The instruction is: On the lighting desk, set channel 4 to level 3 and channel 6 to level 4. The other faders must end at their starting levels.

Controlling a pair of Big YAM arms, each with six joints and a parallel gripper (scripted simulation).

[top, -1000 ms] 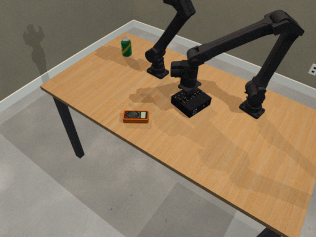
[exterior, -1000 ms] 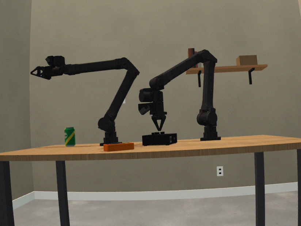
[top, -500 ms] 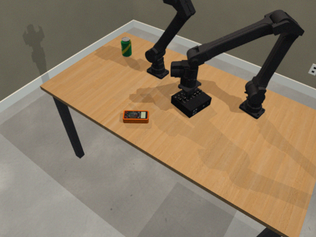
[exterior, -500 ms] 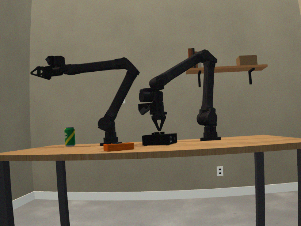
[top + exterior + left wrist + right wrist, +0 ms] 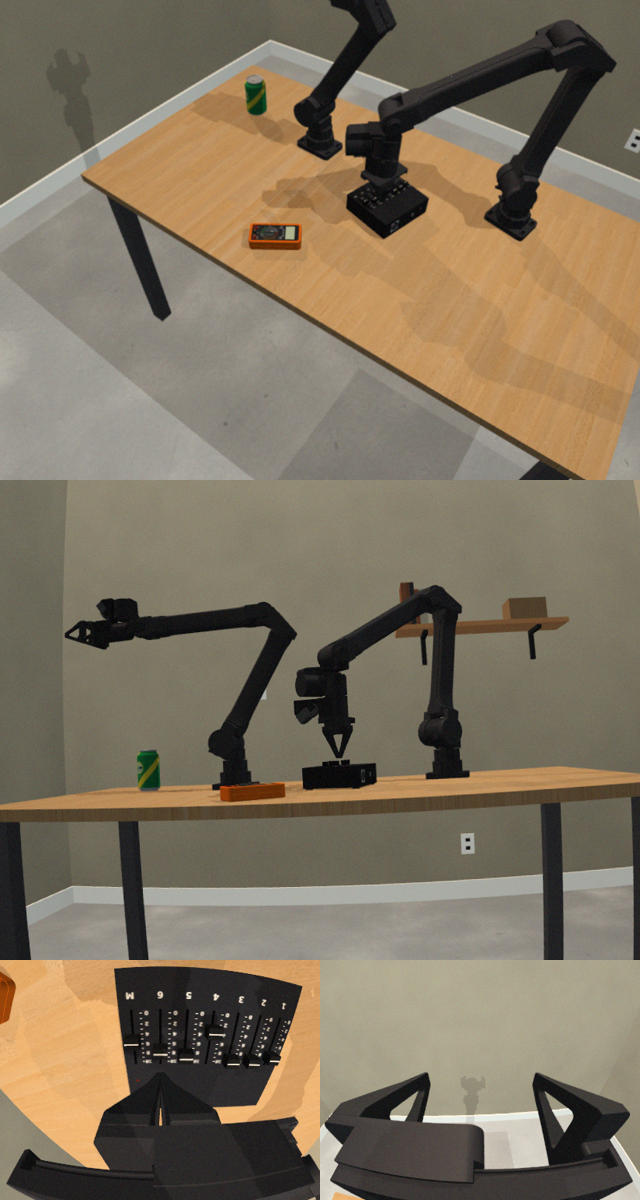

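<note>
The channel 6 fader cap lies 1 cm behind my left hand, 2 cm to the right of it and 2 cm below it. The rest, counted from my left hand: M fader cap: 1 cm ahead, 3 cm to the right, 2 cm below; then channel 4 fader cap: 5 cm behind, 2 cm to the right, 2 cm below; then channel 5 fader cap: 3 cm behind, 1 cm to the right, 2 cm below.
</note>
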